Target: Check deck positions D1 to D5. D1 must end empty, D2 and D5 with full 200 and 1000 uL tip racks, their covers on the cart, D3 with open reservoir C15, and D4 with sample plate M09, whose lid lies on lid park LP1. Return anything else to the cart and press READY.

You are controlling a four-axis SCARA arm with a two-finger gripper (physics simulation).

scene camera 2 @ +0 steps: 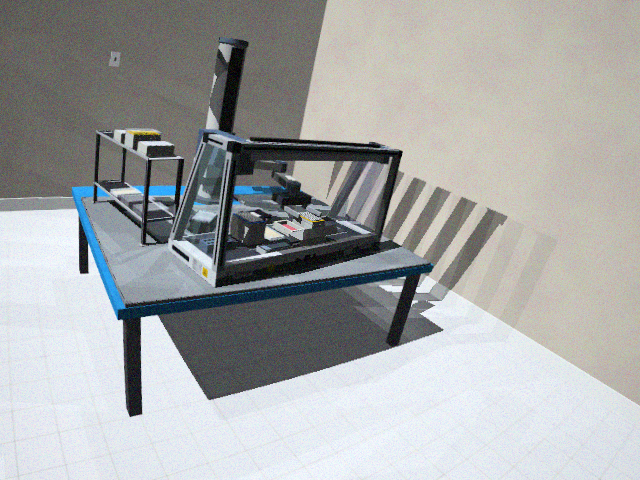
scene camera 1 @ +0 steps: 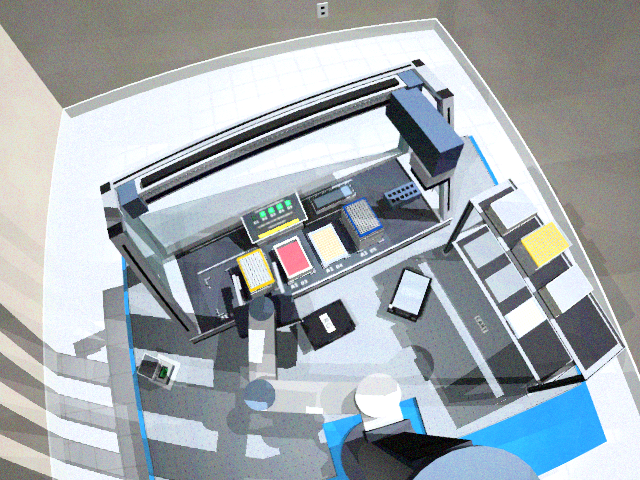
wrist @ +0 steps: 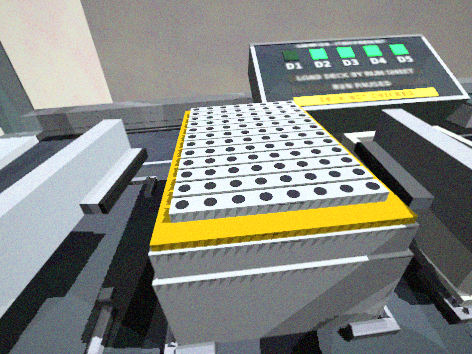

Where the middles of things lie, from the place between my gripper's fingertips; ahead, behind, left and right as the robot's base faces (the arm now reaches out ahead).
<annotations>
Now: the blue-rimmed box point(scene camera 1: 365, 229) 70 mm ahead of my hand, 370 mm to the right of it and 20 mm below it. Also, from my hand: pipetting head point(scene camera 1: 424, 178) 70 mm ahead, 570 mm to the right, 220 mm above; trough point(scene camera 1: 339, 195) 210 mm ahead, 310 mm to the right, 50 mm below.
</annotations>
